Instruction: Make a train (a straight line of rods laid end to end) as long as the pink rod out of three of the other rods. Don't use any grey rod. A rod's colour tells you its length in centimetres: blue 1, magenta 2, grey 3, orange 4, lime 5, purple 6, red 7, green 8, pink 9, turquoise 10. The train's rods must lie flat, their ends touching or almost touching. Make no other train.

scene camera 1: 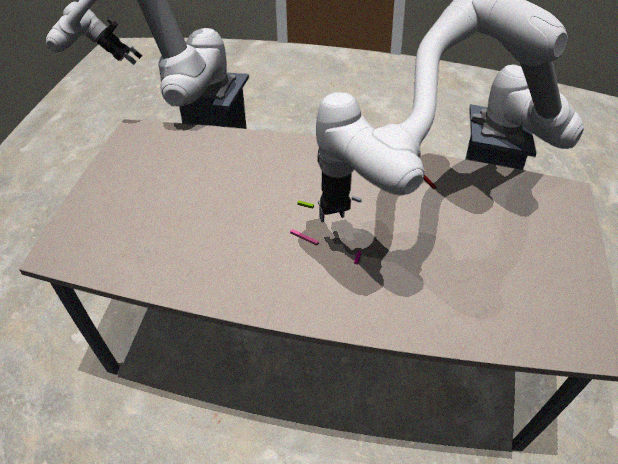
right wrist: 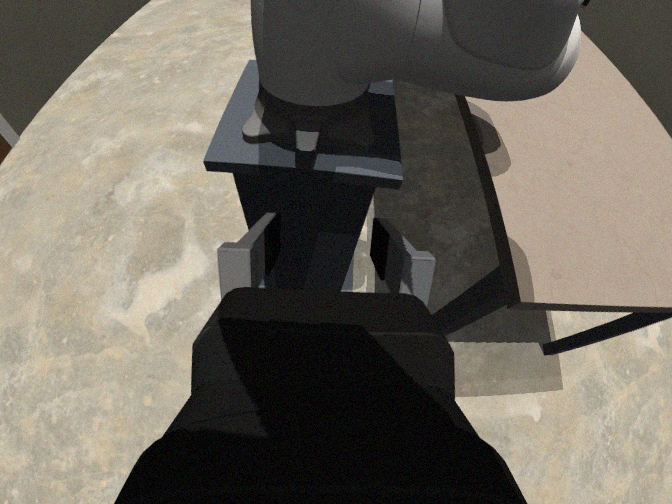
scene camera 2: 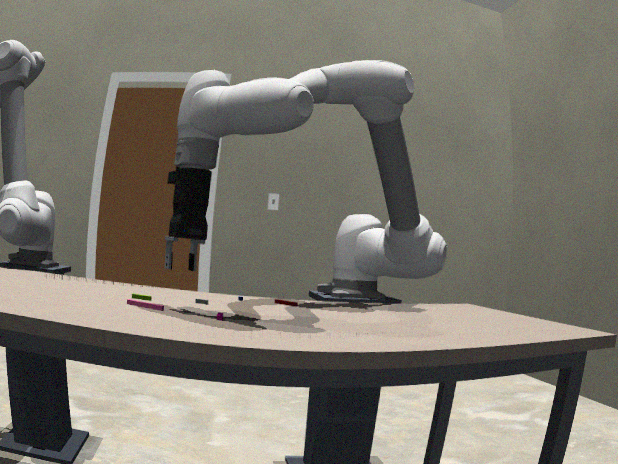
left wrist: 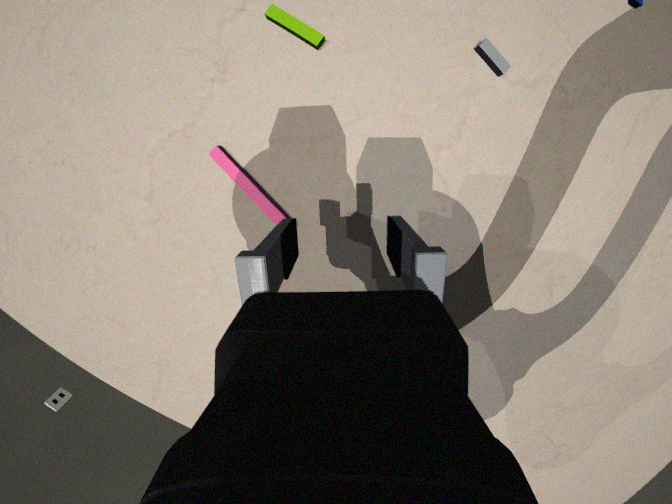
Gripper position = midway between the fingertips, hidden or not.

I see my left gripper (scene camera 2: 180,269), my right gripper (right wrist: 326,234) and a pink rod (left wrist: 218,154).
My left gripper is seen too in scene camera 1 (scene camera 1: 331,217) and in the left wrist view (left wrist: 342,236).
